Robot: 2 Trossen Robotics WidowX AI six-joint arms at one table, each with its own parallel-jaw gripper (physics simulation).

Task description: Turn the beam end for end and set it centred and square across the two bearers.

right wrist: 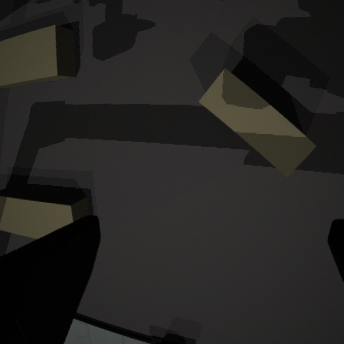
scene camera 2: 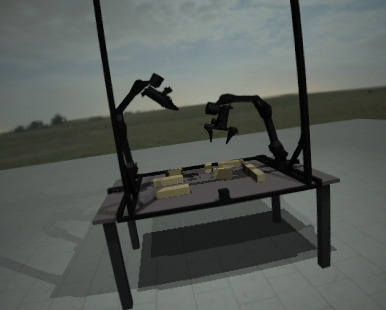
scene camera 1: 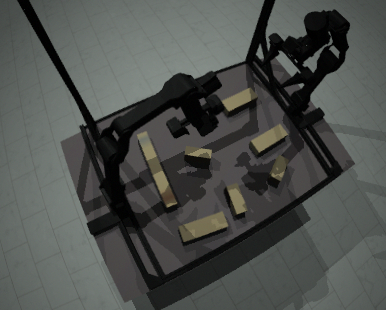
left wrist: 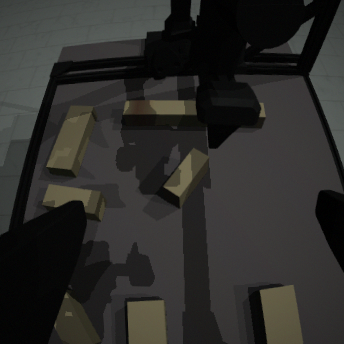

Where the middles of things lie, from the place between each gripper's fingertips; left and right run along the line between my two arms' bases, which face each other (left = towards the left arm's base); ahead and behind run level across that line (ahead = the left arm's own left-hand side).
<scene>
Right now my right hand is 190 mm to the left of the beam [scene camera 1: 166, 193] and 200 mm above it.
The beam lies 30 mm behind my left hand, 390 mm to the right of it and 410 mm below it.
</scene>
